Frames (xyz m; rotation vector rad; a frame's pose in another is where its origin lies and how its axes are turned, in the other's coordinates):
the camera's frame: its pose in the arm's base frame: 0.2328 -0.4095 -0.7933 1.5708 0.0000 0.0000
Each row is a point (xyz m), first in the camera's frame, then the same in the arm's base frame.
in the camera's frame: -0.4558 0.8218 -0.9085
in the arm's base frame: -0.2230 0.4990 0.0285
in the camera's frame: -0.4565 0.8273 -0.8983
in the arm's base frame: -0.2237 0.4888 0.0340
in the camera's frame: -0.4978 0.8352 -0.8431
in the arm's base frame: -0.2650 0.4336 0.0419
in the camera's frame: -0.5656 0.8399 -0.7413
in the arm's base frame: -0.3328 0.3318 0.0466
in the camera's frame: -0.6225 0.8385 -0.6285
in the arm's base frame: -0.3897 0.2190 0.0452
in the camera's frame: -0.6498 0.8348 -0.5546
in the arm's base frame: -0.4170 0.1451 0.0415
